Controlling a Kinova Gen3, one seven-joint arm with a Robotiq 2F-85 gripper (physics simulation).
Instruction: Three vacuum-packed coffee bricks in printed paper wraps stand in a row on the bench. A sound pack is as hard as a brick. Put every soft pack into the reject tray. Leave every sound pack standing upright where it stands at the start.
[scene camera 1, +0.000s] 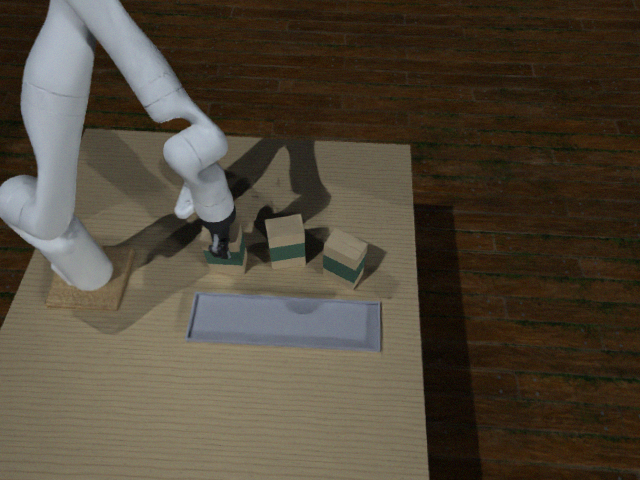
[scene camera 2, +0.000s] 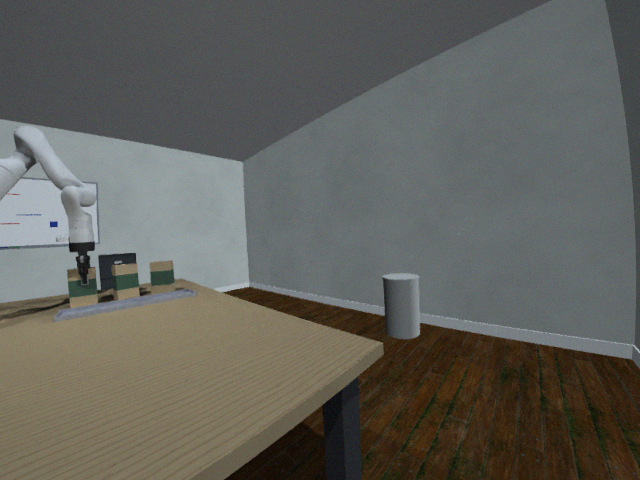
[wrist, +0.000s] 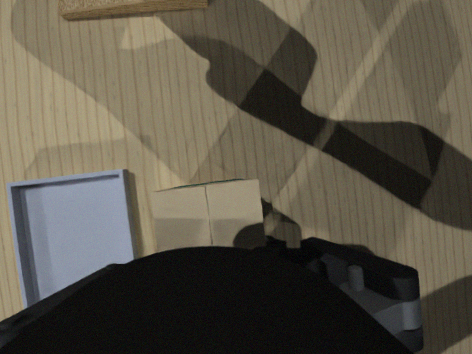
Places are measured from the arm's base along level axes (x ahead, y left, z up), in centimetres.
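Pixels of known places: gripper, fingertip midpoint: (scene camera 1: 227, 246) (scene camera 2: 85, 284); arm's base at its link origin: (scene camera 1: 91, 272).
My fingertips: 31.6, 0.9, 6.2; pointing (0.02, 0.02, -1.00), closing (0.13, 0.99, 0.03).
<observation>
For each thing: its top centre in the pictures, then the offset to it from my fingertips, as dx, dy, dz.
- left pack at its top centre: (wrist: 216, 270) (scene camera 1: 219, 231) (scene camera 2: 81, 268) -0.8, +0.1, +6.0
- middle pack at its top centre: (scene camera 1: 284, 226) (scene camera 2: 124, 264) +13.0, +0.6, +6.0
- right pack at its top centre: (scene camera 1: 345, 244) (scene camera 2: 161, 261) +25.7, -4.9, +6.0
- grey reject tray at its top centre: (scene camera 1: 284, 319) (scene camera 2: 133, 300) +11.8, -15.7, -6.7
Three tan packs with green bands stand upright in a row. My gripper (scene camera 1: 220, 251) (scene camera 2: 84, 280) points down and is shut on the left pack (scene camera 1: 236, 258) (scene camera 2: 75, 301) (wrist: 182, 207), one finger over its front face and the other behind it. In the wrist view a thin green sliver of its band shows past the top edge; the housing hides its lower part. The middle pack (scene camera 1: 285, 232) (scene camera 2: 126, 281) and the right pack (scene camera 1: 343, 248) (scene camera 2: 162, 276) stand apart from it, the right one turned at an angle. The grey reject tray (scene camera 1: 258, 322) (scene camera 2: 124, 303) (wrist: 75, 225) is empty.
The tray lies in front of the row, a short distance from the packs. The arm's wooden base plate (scene camera 1: 85, 298) (wrist: 135, 9) is at the left. The bench's right edge (scene camera 1: 415, 232) lies beyond the right pack. A grey cylinder (scene camera 2: 401, 305) stands on the floor away from the bench.
</observation>
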